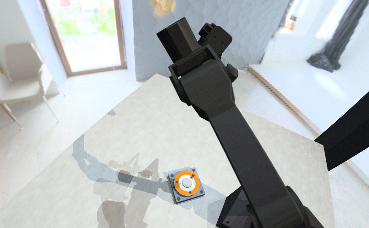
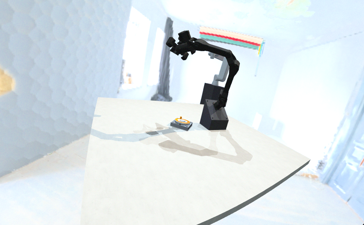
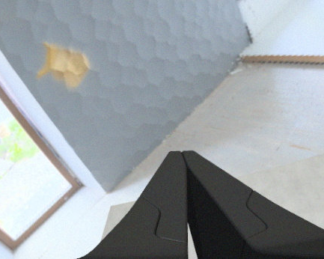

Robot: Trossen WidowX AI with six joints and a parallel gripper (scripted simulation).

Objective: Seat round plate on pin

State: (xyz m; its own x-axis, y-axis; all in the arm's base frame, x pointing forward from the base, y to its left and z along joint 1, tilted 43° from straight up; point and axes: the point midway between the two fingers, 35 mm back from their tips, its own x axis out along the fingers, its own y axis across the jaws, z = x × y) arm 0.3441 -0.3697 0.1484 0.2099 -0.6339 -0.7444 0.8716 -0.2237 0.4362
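The round orange plate lies 100 mm behind my gripper tip, 170 mm to the left of it and 460 mm below it. Also, from my gripper tip: grey square base: 100 mm behind, 190 mm to the left, 470 mm below.
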